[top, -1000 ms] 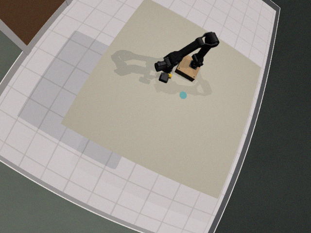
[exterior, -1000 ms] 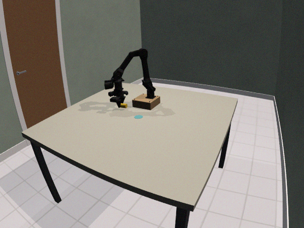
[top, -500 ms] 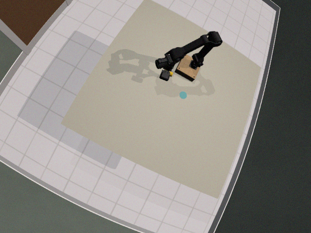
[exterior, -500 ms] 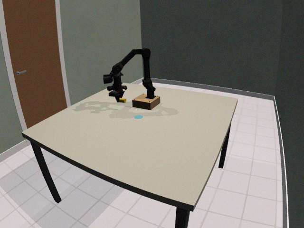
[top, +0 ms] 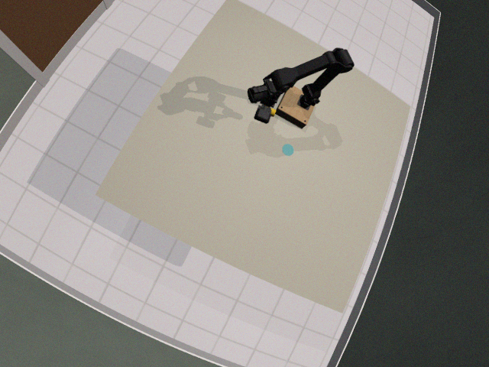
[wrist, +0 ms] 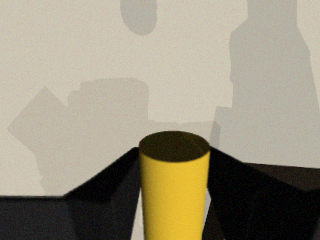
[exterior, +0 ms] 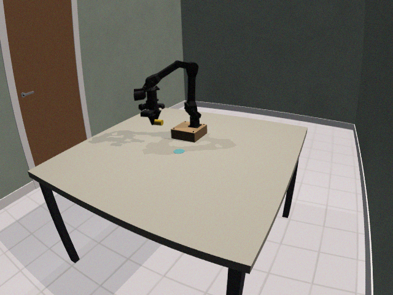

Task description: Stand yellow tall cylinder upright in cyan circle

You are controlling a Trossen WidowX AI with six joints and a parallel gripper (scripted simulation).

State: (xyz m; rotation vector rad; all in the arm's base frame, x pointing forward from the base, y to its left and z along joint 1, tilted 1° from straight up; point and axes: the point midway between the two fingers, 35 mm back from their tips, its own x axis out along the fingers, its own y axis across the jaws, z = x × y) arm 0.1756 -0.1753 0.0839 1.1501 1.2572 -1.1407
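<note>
My hand is 20 cm to the right of the cyan circle, 14 cm above it and 7 cm short of it. Also, from my hand: yellow tall cylinder 2 cm to the left, 2 cm below.
</note>
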